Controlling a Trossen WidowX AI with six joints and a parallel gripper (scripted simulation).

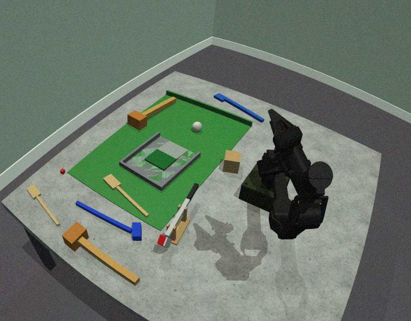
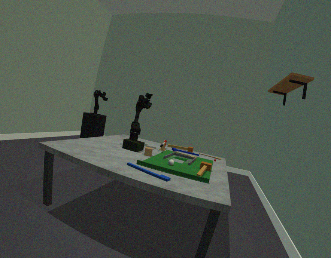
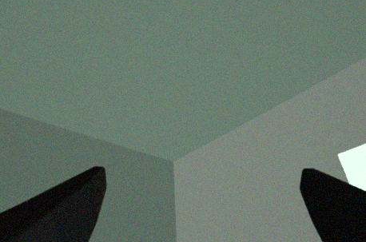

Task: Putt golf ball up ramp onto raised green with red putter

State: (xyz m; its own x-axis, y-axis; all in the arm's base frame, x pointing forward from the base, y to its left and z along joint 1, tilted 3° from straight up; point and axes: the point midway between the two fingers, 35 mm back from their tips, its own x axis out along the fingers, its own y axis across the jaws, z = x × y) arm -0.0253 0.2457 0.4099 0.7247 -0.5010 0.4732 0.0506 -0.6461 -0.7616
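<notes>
My gripper tip is 20 cm short of the red putter, 3 cm to the right of it and 44 cm above it. Round my gripper tip: wooden stand (20 cm ahead, 5 cm to the left, 46 cm below); tan cube (17 cm ahead, 33 cm to the right, 47 cm below); grey frame (43 cm ahead, 20 cm to the right, 49 cm below).
</notes>
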